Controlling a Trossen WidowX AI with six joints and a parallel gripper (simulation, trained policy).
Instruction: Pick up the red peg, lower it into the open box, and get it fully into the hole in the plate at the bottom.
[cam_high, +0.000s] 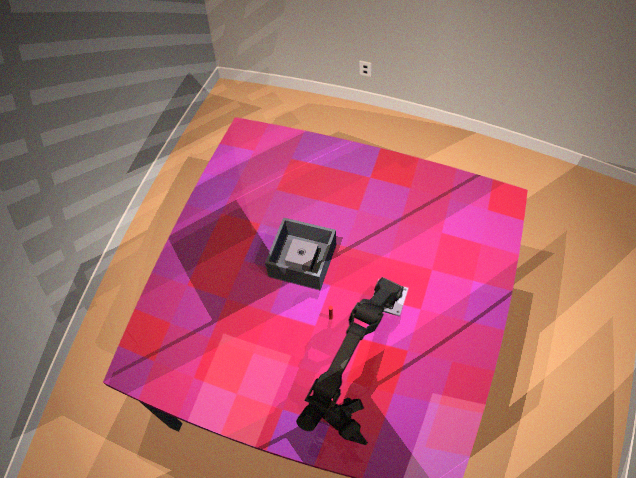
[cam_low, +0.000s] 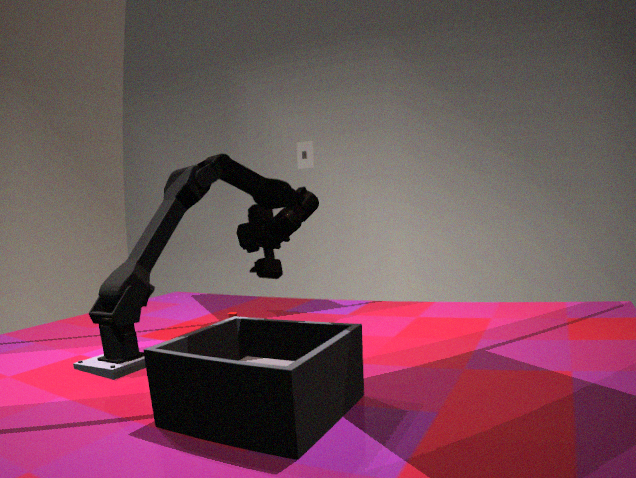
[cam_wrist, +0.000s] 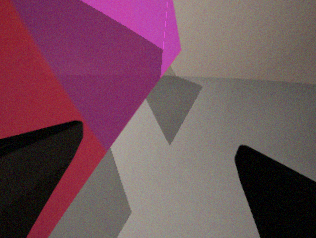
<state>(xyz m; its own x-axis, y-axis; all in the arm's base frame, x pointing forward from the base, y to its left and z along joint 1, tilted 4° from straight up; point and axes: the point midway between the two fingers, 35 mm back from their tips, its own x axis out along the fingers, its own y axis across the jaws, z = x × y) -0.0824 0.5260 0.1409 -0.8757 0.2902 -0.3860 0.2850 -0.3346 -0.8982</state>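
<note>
Now: the red peg 27 cm ahead of my gripper tip, 41 cm to the right of it and 9 cm below it. Also, from my gripper tip: dark box 45 cm ahead, 58 cm to the right, 10 cm below; then grey plate 45 cm ahead, 58 cm to the right, 8 cm below.
</note>
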